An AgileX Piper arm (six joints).
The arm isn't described. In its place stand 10 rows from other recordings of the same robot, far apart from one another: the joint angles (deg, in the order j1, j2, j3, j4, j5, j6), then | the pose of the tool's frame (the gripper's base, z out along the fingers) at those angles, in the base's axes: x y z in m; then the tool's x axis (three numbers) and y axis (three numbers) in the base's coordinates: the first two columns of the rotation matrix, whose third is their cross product.
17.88, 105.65, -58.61, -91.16, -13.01, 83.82 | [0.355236, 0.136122, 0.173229, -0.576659, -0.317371, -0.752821, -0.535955, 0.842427, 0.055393]
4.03, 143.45, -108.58, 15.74, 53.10, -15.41 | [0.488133, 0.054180, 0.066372, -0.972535, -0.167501, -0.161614, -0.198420, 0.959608, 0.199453]
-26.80, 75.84, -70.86, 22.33, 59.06, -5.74 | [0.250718, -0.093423, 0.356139, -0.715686, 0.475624, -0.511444, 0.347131, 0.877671, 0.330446]
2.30, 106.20, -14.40, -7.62, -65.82, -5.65 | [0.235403, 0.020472, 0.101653, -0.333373, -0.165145, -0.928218, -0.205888, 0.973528, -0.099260]
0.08, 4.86, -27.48, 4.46, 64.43, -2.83 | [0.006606, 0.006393, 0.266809, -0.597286, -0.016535, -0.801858, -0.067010, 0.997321, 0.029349]
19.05, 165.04, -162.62, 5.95, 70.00, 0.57 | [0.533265, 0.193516, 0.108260, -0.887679, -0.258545, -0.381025, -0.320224, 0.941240, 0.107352]
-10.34, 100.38, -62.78, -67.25, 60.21, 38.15 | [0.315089, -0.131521, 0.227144, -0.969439, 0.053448, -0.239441, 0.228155, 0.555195, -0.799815]
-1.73, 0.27, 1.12, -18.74, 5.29, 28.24 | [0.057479, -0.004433, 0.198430, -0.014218, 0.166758, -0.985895, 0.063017, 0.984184, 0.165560]
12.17, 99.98, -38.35, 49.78, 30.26, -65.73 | [0.248480, 0.089407, 0.115177, -0.799861, -0.497361, -0.335937, -0.588549, 0.759657, 0.276642]
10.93, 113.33, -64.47, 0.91, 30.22, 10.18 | [0.361461, 0.070544, 0.121607, -0.963439, 0.007688, -0.267816, -0.008637, 0.998178, 0.059725]
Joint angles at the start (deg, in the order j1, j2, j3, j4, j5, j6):
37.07 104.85 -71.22 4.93 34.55 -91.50
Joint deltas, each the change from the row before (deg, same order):
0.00 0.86 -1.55 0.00 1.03 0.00
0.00 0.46 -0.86 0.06 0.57 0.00
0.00 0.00 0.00 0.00 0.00 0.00
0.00 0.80 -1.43 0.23 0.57 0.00
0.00 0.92 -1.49 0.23 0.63 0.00
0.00 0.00 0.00 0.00 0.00 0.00
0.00 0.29 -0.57 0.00 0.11 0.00
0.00 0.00 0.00 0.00 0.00 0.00
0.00 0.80 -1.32 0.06 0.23 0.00
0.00 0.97 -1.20 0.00 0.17 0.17
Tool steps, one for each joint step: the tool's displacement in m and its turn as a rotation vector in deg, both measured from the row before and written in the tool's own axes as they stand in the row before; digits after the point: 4 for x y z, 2 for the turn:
-0.0003 -0.0045 0.0013 -0.34 -0.06 -0.03
-0.0002 -0.0025 0.0006 -0.17 -0.07 0.03
0.0000 0.0000 0.0000 0.00 0.00 0.00
-0.0004 -0.0047 0.0013 0.06 -0.18 0.15
-0.0004 -0.0046 0.0019 -0.06 -0.18 0.15
0.0000 0.0000 0.0000 0.00 0.00 0.00
-0.0001 -0.0021 0.0003 0.17 -0.02 -0.02
0.0000 0.0000 0.0000 0.00 0.00 0.00
-0.0002 -0.0045 0.0016 0.29 -0.07 0.02
0.0000 -0.0037 0.0032 0.06 -0.02 0.16

